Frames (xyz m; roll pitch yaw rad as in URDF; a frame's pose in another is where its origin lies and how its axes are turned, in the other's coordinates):
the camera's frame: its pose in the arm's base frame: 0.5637 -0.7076 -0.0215 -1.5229 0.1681 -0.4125
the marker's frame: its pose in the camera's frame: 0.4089 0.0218 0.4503 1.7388 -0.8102 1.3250
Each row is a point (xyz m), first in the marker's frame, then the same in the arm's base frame.
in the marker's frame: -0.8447 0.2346 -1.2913
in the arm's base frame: -0.2127 -0.2370 0.7027
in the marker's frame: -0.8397 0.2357 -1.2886
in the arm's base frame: -0.2082 -0.2345 0.7001
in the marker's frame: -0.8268 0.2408 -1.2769
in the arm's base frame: -0.1917 -0.2290 0.6950
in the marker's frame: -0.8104 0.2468 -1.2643
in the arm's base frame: -0.1728 -0.2212 0.6882
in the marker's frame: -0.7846 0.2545 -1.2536
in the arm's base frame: -0.1516 -0.2052 0.6766
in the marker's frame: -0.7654 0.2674 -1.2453
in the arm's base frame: -0.1329 -0.1896 0.6734
